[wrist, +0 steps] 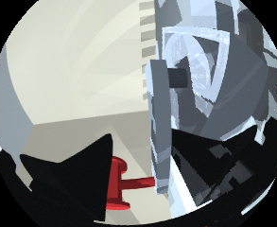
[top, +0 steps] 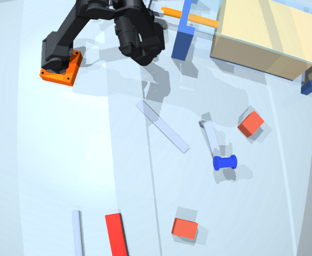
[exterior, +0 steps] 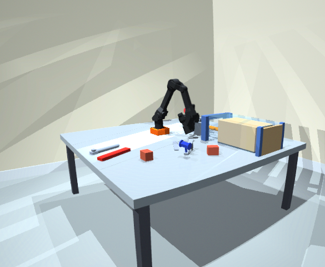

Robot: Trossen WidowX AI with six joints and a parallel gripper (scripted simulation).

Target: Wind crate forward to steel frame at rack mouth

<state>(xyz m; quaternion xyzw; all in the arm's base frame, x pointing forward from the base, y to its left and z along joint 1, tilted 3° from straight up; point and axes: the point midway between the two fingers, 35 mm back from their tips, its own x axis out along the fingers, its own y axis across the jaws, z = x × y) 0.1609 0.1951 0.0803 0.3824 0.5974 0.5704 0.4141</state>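
My gripper tip is now 20 mm to the left of the grey crank handle, 10 mm past it and 10 mm above it. Round my gripper tip: red knob (40 mm behind, 30 mm to the right, 20 mm above); round winch (100 mm below, 30 mm ahead, 10 mm to the left); blue steel frame (200 mm ahead, 20 mm below, 10 mm to the left).
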